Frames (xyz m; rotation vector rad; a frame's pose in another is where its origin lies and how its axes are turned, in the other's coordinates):
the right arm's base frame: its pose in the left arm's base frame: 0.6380 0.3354 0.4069 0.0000 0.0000 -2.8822
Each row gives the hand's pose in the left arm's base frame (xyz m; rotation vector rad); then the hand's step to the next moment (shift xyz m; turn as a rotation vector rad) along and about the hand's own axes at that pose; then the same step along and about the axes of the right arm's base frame.
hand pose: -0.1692 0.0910 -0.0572 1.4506 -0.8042 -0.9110
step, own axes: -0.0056 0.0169 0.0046 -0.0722 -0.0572 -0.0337
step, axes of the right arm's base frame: 0.0056 -0.0031 0.0173 -0.0170 -0.0822 -0.0507
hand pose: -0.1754 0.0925 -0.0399 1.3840 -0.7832 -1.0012
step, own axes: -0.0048 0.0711 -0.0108 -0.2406 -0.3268 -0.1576
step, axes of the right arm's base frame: -0.0159 0.0008 0.0703 -0.0897 -0.2954 -0.3069
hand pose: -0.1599 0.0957 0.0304 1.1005 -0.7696 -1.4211
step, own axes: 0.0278 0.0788 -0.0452 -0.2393 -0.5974 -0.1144
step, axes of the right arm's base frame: -0.0615 0.0517 0.0507 0.0360 -0.3671 -0.5396
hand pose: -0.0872 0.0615 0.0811 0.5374 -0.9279 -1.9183
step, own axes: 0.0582 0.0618 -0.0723 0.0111 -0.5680 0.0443
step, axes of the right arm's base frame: -0.0274 0.1080 0.0036 0.2864 -0.2622 -0.4170
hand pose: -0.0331 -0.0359 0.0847 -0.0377 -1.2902 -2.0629
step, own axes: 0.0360 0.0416 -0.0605 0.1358 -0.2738 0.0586
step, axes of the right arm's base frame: 0.0051 0.0802 0.0152 0.2557 -0.1160 -0.1342
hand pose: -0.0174 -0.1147 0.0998 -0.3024 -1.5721 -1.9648
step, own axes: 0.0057 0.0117 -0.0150 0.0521 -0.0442 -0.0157
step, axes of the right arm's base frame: -0.0004 0.0180 0.0083 0.0684 0.0082 -0.0128
